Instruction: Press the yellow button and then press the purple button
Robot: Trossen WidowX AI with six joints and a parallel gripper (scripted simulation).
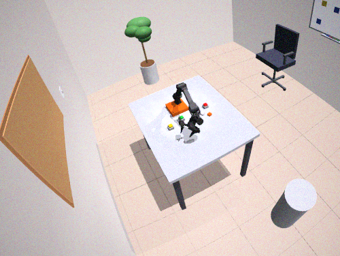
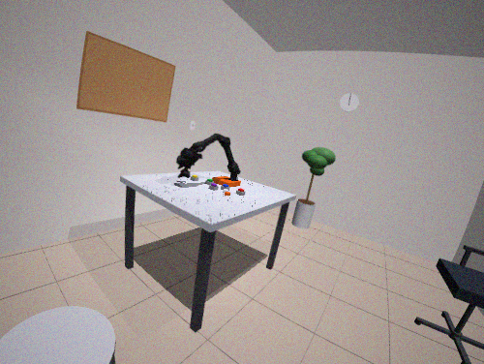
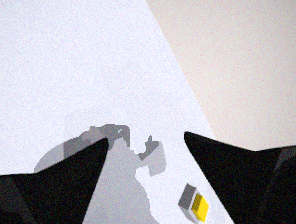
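The yellow button is 220 mm behind my gripper tip, 50 mm below it and 10 mm to the right of it. From my gripper tip the other things lie so: green button: 230 mm behind, 130 mm to the left, 50 mm below; then blue button: 280 mm to the left, 210 mm behind, 50 mm below; then purple button: 230 mm to the left, 140 mm behind, 50 mm below.
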